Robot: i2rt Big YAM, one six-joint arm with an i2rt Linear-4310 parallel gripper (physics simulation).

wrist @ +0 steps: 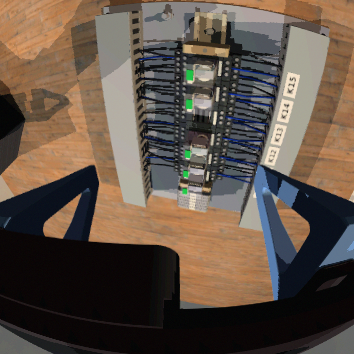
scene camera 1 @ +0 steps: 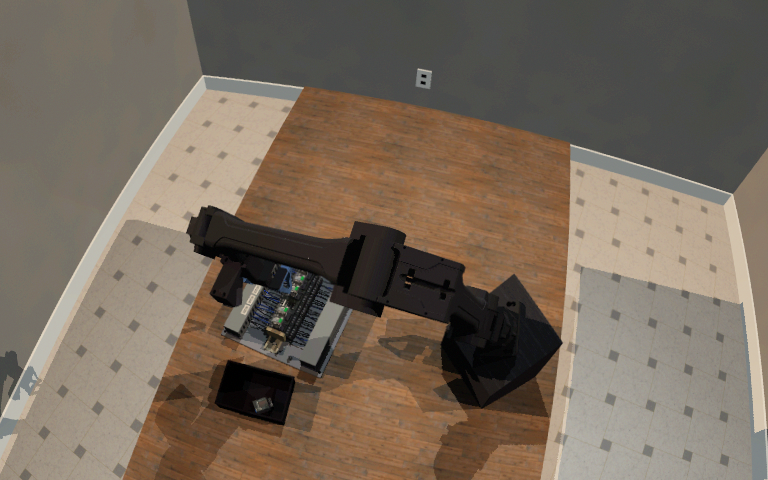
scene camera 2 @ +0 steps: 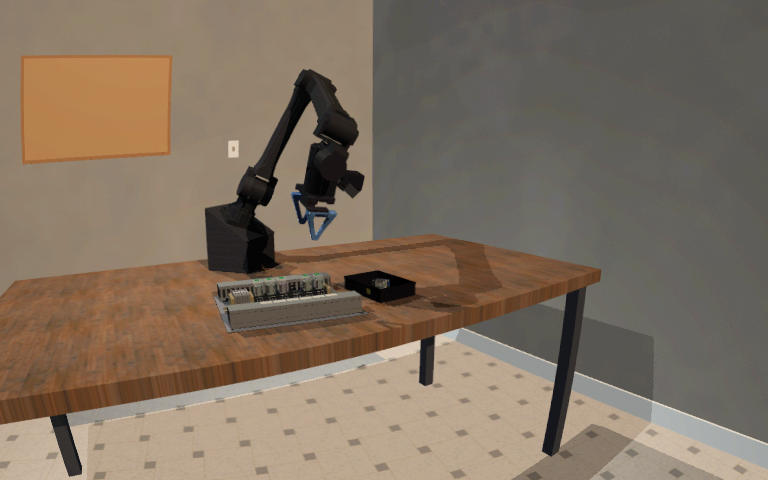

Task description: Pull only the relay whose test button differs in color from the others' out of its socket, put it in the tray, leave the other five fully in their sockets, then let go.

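Places are measured from the arm's base along level axes (x back, y right, z up), in metres.
Pixels of known places: gripper, between the fingertips: (wrist: 175,173) (scene camera 1: 271,286) (scene camera 2: 308,231); arm's base, origin of its link: (scene camera 1: 500,328) (scene camera 2: 237,220).
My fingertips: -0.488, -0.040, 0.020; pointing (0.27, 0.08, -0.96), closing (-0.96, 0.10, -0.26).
Note:
Ahead of a thing's pixels: the offset from my fingertips to its top centre, as dx, dy, dz.
Five relays with green test buttons sit upright in a row of sockets on the panel; the relay nearest the tan end block @(+0.003, -0.044, -0.136) (wrist: 206,50) shows in the wrist view (wrist: 202,73). The second @(+0.009, +0.006, -0.107) (wrist: 202,101) is beside it, then comes an empty socket @(+0.014, +0.051, -0.144) (wrist: 202,119), then three more relays. One clear relay @(+0.027, -0.220, -0.152) (scene camera 1: 262,404) (scene camera 2: 381,283) lies loose in the black tray @(+0.001, -0.198, -0.141) (scene camera 1: 237,390) (scene camera 2: 396,293); its button color is too small to tell. My gripper (scene camera 2: 308,230) (wrist: 175,173) is open and empty, high above the panel, its blue fingers apart on either side of the row.
The panel has grey wire ducts (scene camera 2: 294,311) (wrist: 117,100) along both sides, with dark and blue wires running to the sockets. Labels including K12 to K15 (wrist: 291,85) are on one duct. The tray stands beside the panel's end. The arm's black base (scene camera 1: 509,350) (scene camera 2: 235,243) stands on the wooden table.

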